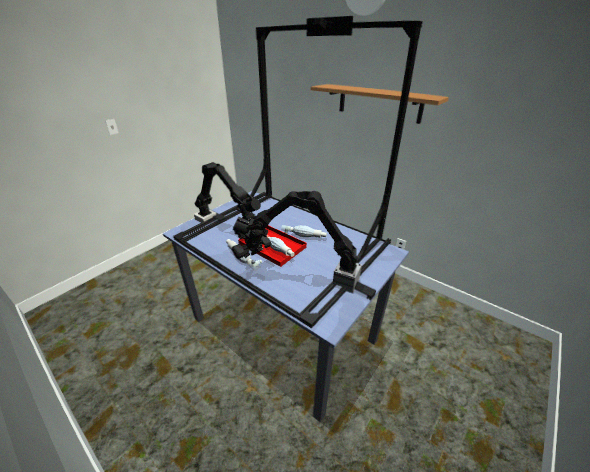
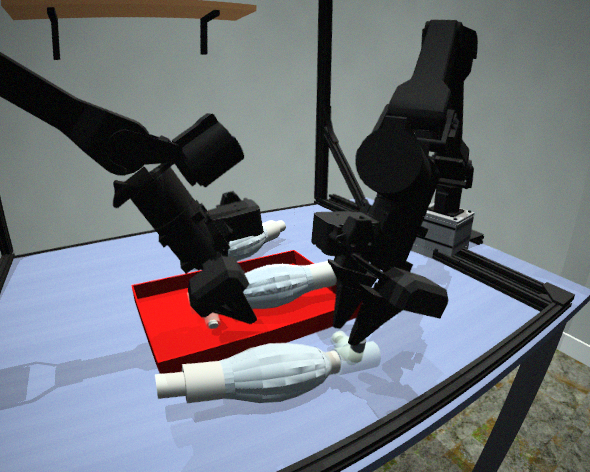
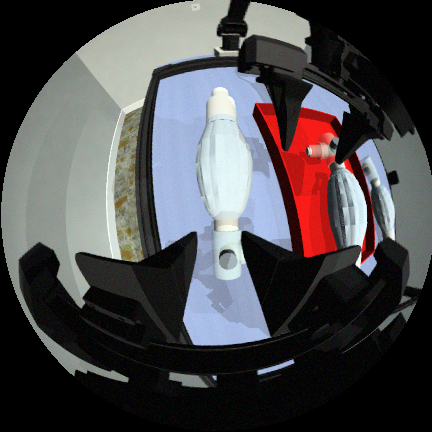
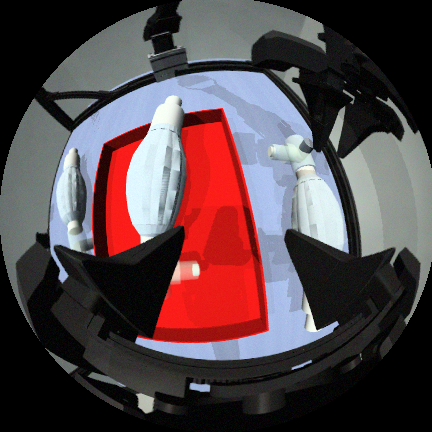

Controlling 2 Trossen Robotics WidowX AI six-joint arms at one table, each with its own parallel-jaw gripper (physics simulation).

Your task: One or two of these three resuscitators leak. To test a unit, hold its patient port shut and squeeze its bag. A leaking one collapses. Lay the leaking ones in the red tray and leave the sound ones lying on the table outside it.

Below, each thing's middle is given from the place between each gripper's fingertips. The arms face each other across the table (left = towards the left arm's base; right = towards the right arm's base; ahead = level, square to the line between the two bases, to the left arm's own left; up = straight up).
The red tray (image 2: pixel 176 337) lies 8 cm behind my right hand, 3 cm to the left of it and 5 cm below it.
My left gripper is now 21 cm past the red tray, 5 cm above it and 3 cm to the left of it.
